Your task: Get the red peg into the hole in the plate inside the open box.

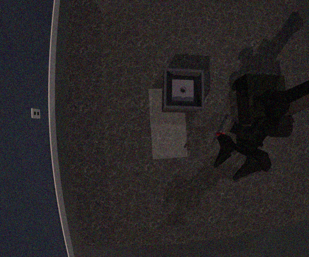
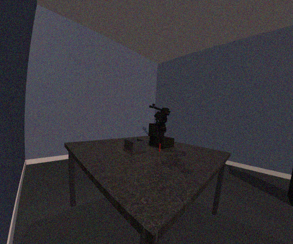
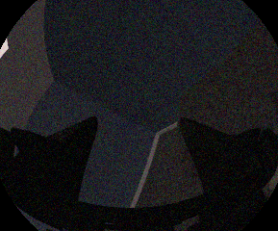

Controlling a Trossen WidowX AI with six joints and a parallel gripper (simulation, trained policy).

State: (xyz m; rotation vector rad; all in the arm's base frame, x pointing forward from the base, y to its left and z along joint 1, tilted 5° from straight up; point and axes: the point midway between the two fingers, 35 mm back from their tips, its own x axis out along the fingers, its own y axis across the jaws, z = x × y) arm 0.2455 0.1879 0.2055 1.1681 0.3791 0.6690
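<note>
Now: the red peg 10 cm behind my gripper tip, 10 cm to the right of it and 29 cm below it. Round my gripper tip: box (6 cm ahead, 28 cm to the right, 31 cm below); then plate (6 cm ahead, 28 cm to the right, 29 cm below).
</note>
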